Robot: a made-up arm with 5 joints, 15 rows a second.
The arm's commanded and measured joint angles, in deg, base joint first. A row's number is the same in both.
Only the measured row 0 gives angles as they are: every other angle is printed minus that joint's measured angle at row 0.
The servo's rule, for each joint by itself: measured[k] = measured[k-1] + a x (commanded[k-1-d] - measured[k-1]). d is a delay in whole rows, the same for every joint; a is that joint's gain. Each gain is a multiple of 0.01, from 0.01 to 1. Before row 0 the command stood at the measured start. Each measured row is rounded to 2 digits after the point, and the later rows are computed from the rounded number. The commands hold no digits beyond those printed.
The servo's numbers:
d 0
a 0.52 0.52 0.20 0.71 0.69
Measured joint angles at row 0:
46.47 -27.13 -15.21 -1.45 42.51
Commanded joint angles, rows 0 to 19:
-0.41 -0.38 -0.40 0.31 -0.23
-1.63 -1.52 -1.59 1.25 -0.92
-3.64 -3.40 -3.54 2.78 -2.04
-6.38 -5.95 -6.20 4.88 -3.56
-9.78 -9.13 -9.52 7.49 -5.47
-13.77 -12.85 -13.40 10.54 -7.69
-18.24 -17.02 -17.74 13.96 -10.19
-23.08 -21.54 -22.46 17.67 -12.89
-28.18 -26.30 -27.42 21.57 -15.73
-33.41 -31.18 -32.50 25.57 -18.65
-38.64 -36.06 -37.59 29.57 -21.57
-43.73 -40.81 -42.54 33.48 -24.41
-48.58 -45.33 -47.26 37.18 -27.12
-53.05 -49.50 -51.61 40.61 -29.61
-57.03 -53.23 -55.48 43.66 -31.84
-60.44 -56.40 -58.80 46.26 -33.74
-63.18 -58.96 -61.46 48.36 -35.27
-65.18 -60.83 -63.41 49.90 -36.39
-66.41 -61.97 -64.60 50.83 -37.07
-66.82 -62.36 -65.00 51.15 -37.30
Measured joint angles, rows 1 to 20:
-0.21 -0.20 -0.08 0.22 -0.16
-0.95 -0.89 -0.38 0.95 -0.68
-2.35 -2.20 -1.01 2.25 -1.62
-4.45 -4.15 -2.05 4.12 -2.96
-7.22 -6.74 -3.54 6.51 -4.69
-10.63 -9.92 -5.51 9.37 -6.76
-14.59 -13.61 -7.96 12.63 -9.13
-19.00 -17.73 -10.86 16.21 -11.72
-23.77 -22.19 -14.17 20.02 -14.49
-28.78 -26.86 -17.84 23.96 -17.36
-33.91 -31.64 -21.79 27.94 -20.26
-39.02 -36.41 -25.94 31.87 -23.12
-43.99 -41.05 -30.20 35.64 -25.88
-48.70 -45.44 -34.48 39.17 -28.45
-53.03 -49.49 -38.68 42.36 -30.79
-56.88 -53.08 -42.70 45.13 -32.83
-60.16 -56.14 -46.45 47.42 -34.51
-62.77 -58.58 -49.84 49.18 -35.81
-64.66 -60.34 -52.79 50.35 -36.68
-65.78 -61.39 -55.23 50.92 -37.11

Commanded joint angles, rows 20 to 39:
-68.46 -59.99 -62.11 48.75 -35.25
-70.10 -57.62 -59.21 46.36 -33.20
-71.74 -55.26 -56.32 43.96 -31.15
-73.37 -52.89 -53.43 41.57 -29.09
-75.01 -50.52 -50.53 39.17 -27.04
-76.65 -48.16 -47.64 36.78 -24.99
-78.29 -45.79 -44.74 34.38 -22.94
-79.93 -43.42 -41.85 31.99 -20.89
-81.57 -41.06 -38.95 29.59 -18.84
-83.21 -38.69 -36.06 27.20 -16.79
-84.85 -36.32 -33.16 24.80 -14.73
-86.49 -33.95 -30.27 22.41 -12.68
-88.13 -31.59 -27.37 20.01 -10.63
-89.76 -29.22 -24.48 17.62 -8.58
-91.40 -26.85 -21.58 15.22 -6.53
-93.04 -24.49 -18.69 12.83 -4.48
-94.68 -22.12 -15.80 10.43 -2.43
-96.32 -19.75 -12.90 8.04 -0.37
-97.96 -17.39 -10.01 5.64 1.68
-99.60 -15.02 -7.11 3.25 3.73
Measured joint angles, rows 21 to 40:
-67.17 -60.66 -56.61 49.38 -35.83
-68.69 -59.08 -57.13 47.24 -34.02
-70.28 -57.09 -56.97 44.91 -32.04
-71.89 -54.91 -56.26 42.54 -30.00
-73.51 -52.63 -55.11 40.15 -27.96
-75.14 -50.31 -53.62 37.76 -25.91
-76.78 -47.96 -51.84 35.36 -23.86
-78.42 -45.60 -49.84 32.97 -21.81
-80.06 -43.24 -47.66 30.57 -19.76
-81.70 -40.87 -45.34 28.18 -17.71
-83.34 -38.50 -42.90 25.78 -15.65
-84.98 -36.13 -40.37 23.39 -13.60
-86.62 -33.77 -37.77 20.99 -11.55
-88.25 -31.40 -35.11 18.60 -9.50
-89.89 -29.03 -32.40 16.20 -7.45
-91.53 -26.67 -29.66 13.81 -5.40
-93.17 -24.30 -26.89 11.41 -3.35
-94.81 -21.93 -24.09 9.02 -1.29
-96.45 -19.57 -21.27 6.62 0.76
-98.09 -17.20 -18.44 4.23 2.81

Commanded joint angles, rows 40 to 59:
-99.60 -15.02 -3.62 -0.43 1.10
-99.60 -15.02 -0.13 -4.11 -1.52
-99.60 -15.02 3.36 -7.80 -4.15
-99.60 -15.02 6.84 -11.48 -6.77
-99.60 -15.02 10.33 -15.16 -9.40
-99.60 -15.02 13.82 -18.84 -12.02
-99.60 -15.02 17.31 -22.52 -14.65
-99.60 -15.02 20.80 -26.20 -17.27
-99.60 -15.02 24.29 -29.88 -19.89
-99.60 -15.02 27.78 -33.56 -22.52
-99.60 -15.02 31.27 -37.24 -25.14
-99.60 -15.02 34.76 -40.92 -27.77
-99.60 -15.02 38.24 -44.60 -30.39
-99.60 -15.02 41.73 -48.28 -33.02
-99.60 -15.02 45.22 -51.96 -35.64
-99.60 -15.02 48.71 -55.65 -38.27
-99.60 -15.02 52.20 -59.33 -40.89
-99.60 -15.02 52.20 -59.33 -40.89
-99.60 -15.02 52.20 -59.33 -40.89
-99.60 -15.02 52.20 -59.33 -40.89
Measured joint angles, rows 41 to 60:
-98.88 -16.07 -15.48 0.92 1.63
-99.25 -15.52 -12.41 -2.65 -0.54
-99.43 -15.26 -9.26 -6.31 -3.03
-99.52 -15.14 -6.04 -9.98 -5.61
-99.56 -15.08 -2.77 -13.66 -8.23
-99.58 -15.05 0.55 -17.34 -10.85
-99.59 -15.03 3.90 -21.02 -13.47
-99.60 -15.02 7.28 -24.70 -16.09
-99.60 -15.02 10.68 -28.38 -18.71
-99.60 -15.02 14.10 -32.06 -21.34
-99.60 -15.02 17.53 -35.74 -23.96
-99.60 -15.02 20.98 -39.42 -26.59
-99.60 -15.02 24.43 -43.10 -29.21
-99.60 -15.02 27.89 -46.78 -31.84
-99.60 -15.02 31.36 -50.46 -34.46
-99.60 -15.02 34.83 -54.14 -37.09
-99.60 -15.02 38.30 -57.82 -39.71
-99.60 -15.02 41.08 -58.89 -40.52
-99.60 -15.02 43.30 -59.20 -40.78
-99.60 -15.02 45.08 -59.29 -40.86

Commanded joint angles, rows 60 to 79:
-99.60 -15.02 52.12 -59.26 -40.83
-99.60 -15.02 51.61 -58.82 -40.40
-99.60 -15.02 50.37 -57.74 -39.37
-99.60 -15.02 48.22 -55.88 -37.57
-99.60 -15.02 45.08 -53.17 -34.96
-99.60 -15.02 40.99 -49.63 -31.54
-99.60 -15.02 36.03 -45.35 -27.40
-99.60 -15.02 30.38 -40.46 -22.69
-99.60 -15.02 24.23 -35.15 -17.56
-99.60 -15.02 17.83 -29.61 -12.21
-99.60 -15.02 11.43 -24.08 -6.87
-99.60 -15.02 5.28 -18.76 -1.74
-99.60 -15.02 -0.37 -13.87 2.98
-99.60 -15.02 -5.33 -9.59 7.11
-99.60 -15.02 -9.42 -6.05 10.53
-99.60 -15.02 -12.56 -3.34 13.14
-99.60 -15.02 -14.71 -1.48 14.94
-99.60 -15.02 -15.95 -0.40 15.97
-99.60 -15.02 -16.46 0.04 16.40
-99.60 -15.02 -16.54 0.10 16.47
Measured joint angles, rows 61 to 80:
-99.60 -15.02 46.49 -59.27 -40.84
-99.60 -15.02 47.51 -58.95 -40.54
-99.60 -15.02 48.08 -58.09 -39.73
-99.60 -15.02 48.11 -56.52 -38.24
-99.60 -15.02 47.50 -54.14 -35.98
-99.60 -15.02 46.20 -50.94 -32.92
-99.60 -15.02 44.17 -46.97 -29.11
-99.60 -15.02 41.41 -42.35 -24.68
-99.60 -15.02 37.97 -37.24 -19.77
-99.60 -15.02 33.94 -31.82 -14.55
-99.60 -15.02 29.44 -26.32 -9.25
-99.60 -15.02 24.61 -20.95 -4.07
-99.60 -15.02 19.61 -15.92 0.79
-99.60 -15.02 14.62 -11.43 5.15
-99.60 -15.02 9.81 -7.61 8.86
-99.60 -15.02 5.34 -4.58 11.81
-99.60 -15.02 1.33 -2.38 13.97
-99.60 -15.02 -2.13 -0.97 15.35
-99.60 -15.02 -5.00 -0.25 16.07
-99.60 -15.02 -7.31 0.00 16.35

